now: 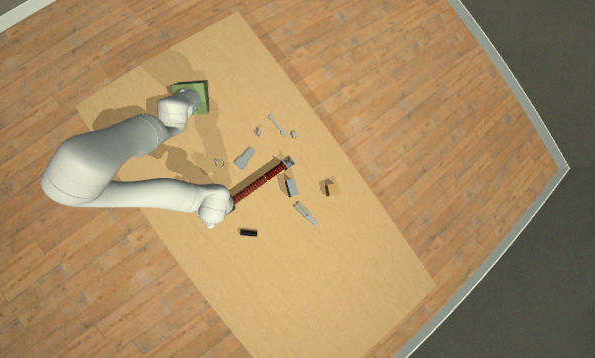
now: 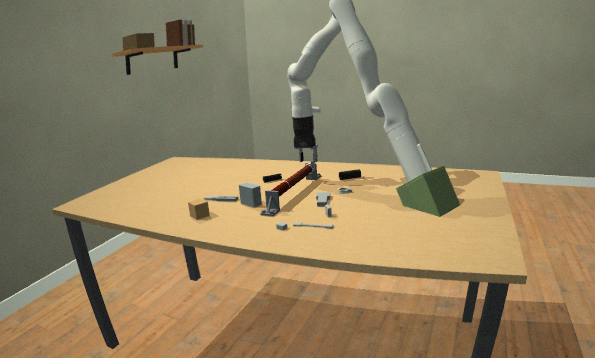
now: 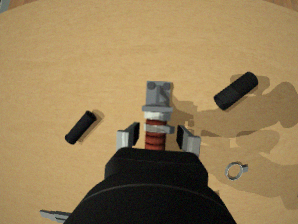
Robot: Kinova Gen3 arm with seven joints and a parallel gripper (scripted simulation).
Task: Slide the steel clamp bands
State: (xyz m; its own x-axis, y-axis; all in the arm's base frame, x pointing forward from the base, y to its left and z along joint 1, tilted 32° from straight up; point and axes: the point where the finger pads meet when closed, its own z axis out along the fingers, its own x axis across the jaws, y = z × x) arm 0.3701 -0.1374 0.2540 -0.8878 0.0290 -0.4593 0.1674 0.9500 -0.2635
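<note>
The grey block is 15 cm ahead of my hand, 26 cm to the left of it and 6 cm below it. Also, from my hand: wrench: 10 cm behind, 43 cm to the left, 9 cm below; then wooden cube: 29 cm ahead, 38 cm to the left, 7 cm below.
</note>
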